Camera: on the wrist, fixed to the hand. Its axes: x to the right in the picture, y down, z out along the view.
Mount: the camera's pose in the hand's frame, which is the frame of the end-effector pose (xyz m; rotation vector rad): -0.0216 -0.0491 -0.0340 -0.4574 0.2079 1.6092
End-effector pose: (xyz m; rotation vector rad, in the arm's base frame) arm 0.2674 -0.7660 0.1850 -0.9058 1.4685 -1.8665
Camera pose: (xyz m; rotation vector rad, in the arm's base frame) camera 0.2510 -0.7188 0.2242 0.4016 1.8237 -0.4114
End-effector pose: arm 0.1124 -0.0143 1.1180 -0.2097 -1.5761 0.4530
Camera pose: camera 0.1544 -0.0620 1.1184 -1.8565 -0.9793 1.2060
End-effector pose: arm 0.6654 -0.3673 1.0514 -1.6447 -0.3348 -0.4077
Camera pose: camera 0.6219 -0.3951 1.0883 -1.7531 1.2842 0.6174
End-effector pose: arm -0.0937 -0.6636 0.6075 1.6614 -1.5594 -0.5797
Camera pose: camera -0.0402 -0.6372 0.5858 -0.1373 -1.8274 0.1365
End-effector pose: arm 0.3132 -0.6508 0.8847 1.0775 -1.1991 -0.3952
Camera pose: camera 0.3488 -0.6426 0.8328 -0.4017 -1.3223 0.6636
